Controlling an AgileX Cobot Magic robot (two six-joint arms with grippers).
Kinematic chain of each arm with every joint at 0, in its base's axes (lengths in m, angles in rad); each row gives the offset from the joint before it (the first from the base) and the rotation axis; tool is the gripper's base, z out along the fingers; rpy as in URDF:
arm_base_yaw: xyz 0 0 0.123 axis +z
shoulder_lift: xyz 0 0 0 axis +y
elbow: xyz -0.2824 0 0.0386 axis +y
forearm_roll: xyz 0.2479 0 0.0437 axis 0.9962 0 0.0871
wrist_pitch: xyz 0 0 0 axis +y
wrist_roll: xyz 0.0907 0 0.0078 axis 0.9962 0 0.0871
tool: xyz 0 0 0 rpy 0 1.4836 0
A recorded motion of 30 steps. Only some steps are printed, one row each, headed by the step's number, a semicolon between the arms.
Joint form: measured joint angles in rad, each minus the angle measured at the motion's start. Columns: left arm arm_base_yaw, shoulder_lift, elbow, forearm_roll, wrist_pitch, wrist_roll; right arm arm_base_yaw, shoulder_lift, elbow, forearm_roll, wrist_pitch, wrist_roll.
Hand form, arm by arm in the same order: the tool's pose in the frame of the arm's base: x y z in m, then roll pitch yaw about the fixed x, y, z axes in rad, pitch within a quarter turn. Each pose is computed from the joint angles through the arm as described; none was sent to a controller.
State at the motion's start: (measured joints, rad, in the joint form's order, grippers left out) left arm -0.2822 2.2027 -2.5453 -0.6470 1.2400 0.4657; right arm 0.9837 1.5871 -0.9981 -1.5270 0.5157 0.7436
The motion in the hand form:
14: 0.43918 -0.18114 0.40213 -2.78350 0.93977 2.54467; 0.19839 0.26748 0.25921 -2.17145 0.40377 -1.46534
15: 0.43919 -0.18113 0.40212 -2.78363 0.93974 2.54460; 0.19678 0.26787 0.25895 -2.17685 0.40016 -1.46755
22: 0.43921 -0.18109 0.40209 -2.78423 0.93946 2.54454; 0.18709 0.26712 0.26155 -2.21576 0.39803 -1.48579
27: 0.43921 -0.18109 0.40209 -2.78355 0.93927 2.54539; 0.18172 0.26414 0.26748 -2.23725 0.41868 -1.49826
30: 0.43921 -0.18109 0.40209 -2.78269 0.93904 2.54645; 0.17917 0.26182 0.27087 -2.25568 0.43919 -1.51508
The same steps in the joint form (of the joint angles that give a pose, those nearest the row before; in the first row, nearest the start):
14: 0.0000 0.0000 0.0000 0.0036 0.0000 -0.0032; 0.1037 -0.0146 0.0035 0.2257 0.1076 -0.1668
15: 0.0000 0.0000 0.0000 0.0037 0.0000 -0.0032; 0.1092 -0.0152 0.0035 0.2374 0.1132 -0.1755
22: 0.0000 -0.0001 0.0001 0.0044 0.0000 -0.0034; 0.1355 -0.0355 0.0041 0.3230 0.1380 -0.2329
27: 0.0000 -0.0001 0.0001 0.0044 0.0000 -0.0040; 0.1445 -0.0622 0.0047 0.3752 0.1445 -0.2607
30: 0.0000 -0.0001 0.0001 0.0044 0.0000 -0.0046; 0.1466 -0.0784 0.0052 0.4093 0.1468 -0.2695

